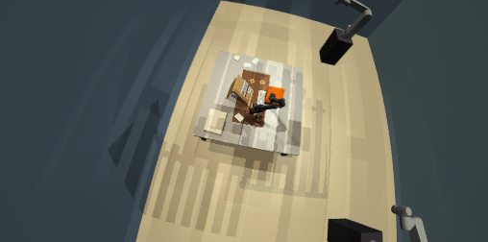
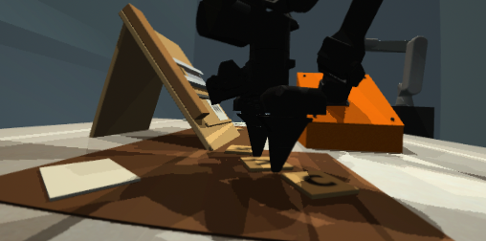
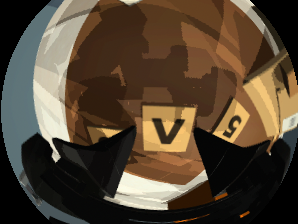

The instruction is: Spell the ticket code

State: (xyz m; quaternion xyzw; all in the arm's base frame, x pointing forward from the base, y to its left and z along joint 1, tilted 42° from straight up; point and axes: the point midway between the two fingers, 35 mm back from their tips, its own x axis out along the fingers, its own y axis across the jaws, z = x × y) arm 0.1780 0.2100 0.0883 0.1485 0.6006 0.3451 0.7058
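Right now my gripper tip is right at the tan tile marked v. Also, from my gripper tip: u tile (20 cm ahead, 17 cm to the right, 16 cm above); then brown mat (3 cm ahead, 23 cm to the right); then tile marked c (5 cm behind, 7 cm to the left).
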